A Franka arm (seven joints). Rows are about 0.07 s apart.
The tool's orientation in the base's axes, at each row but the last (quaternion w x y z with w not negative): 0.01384 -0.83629 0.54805 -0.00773; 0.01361 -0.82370 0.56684 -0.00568; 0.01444 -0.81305 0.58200 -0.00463; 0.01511 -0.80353 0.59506 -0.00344; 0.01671 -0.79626 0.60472 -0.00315; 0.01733 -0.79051 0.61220 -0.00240
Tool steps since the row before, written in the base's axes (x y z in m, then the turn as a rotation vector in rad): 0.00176 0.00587 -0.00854 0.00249 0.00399 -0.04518; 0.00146 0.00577 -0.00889 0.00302 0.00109 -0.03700; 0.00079 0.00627 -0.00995 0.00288 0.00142 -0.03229; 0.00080 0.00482 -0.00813 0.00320 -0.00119 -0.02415; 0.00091 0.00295 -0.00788 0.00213 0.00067 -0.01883; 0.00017 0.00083 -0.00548 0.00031 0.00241 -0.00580
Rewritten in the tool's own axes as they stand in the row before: -0.00466 -0.00368 0.00867 -0.00256 -0.00244 0.04529; -0.00481 -0.00317 0.00901 0.00029 -0.00214 0.03708; -0.00559 -0.00248 0.01008 -0.00012 -0.00225 0.03237; -0.00428 -0.00194 0.00824 0.00237 -0.00203 0.02419; -0.00248 -0.00143 0.00797 0.00021 -0.00166 0.01889; -0.00067 -0.00021 0.00550 -0.00215 -0.00073 0.00586
